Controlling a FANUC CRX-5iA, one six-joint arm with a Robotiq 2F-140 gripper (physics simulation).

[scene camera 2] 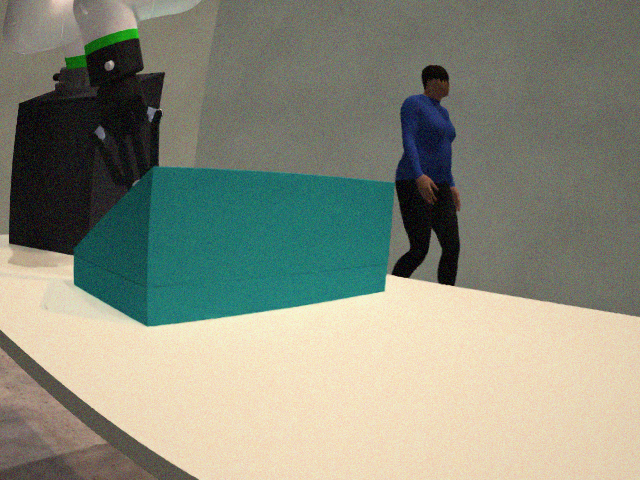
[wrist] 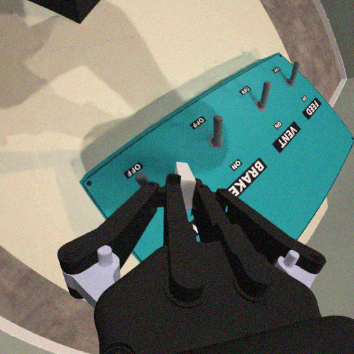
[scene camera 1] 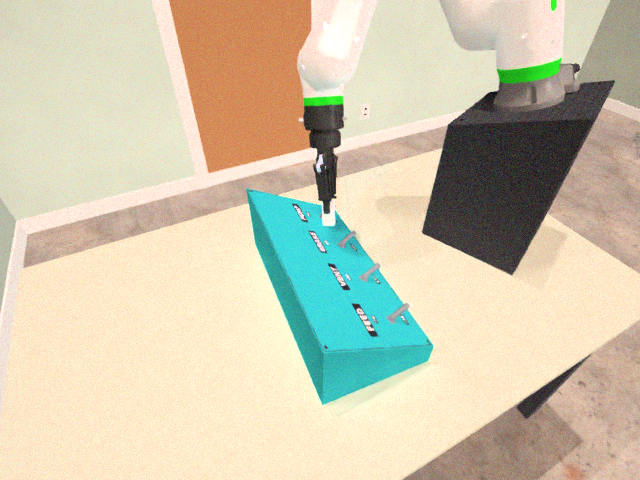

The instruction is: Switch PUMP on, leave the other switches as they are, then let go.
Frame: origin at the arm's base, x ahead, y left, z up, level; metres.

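Seen in the pictures: gripper, fingertip midpoint: (scene camera 1: pixel 328 225); arm's base at its link origin: (scene camera 2: pixel 89 87) (scene camera 1: pixel 527 102).
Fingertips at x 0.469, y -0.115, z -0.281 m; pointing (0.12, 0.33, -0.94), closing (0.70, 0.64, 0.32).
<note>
Offsets run from my fingertips to a thing's middle. Level surfaces: height alone.
A teal sloped switch box @(dy +0.127, dx +0.085, dz -0.036 m) (scene camera 1: pixel 310 289) (scene camera 2: pixel 258 237) (wrist: pixel 300 165) stands on the table. My gripper (scene camera 1: pixel 328 214) (wrist: pixel 179 172) is shut with nothing between its pale fingertips. They are low over the panel at its PUMP end, near the PUMP label @(dy -0.051, dx +0.058, dz +0.027 m) (scene camera 1: pixel 299 212). In the wrist view a bit of the PUMP lever (wrist: pixel 141 177) shows by its OFF label; a finger hides the rest, so its position and any contact are unclear. The BRAKE lever @(dy +0.076, dx -0.012, dz +0.012 m) (scene camera 1: pixel 347 239) (wrist: pixel 217 131), VENT lever @(dy +0.196, dx +0.000, dz +0.012 m) (scene camera 1: pixel 370 272) (wrist: pixel 265 95) and FEED lever @(dy +0.315, dx +0.011, dz +0.012 m) (scene camera 1: pixel 398 313) (wrist: pixel 294 74) lean to OFF.
The pale table @(dz -0.103 m) (scene camera 1: pixel 155 335) (scene camera 2: pixel 361 387) carries the box and the black robot pedestal (scene camera 1: pixel 485 180) (scene camera 2: pixel 46 170), which stands beyond the lever side of the box. A person in a blue top (scene camera 2: pixel 426 139) stands behind the table in scene camera 2.
</note>
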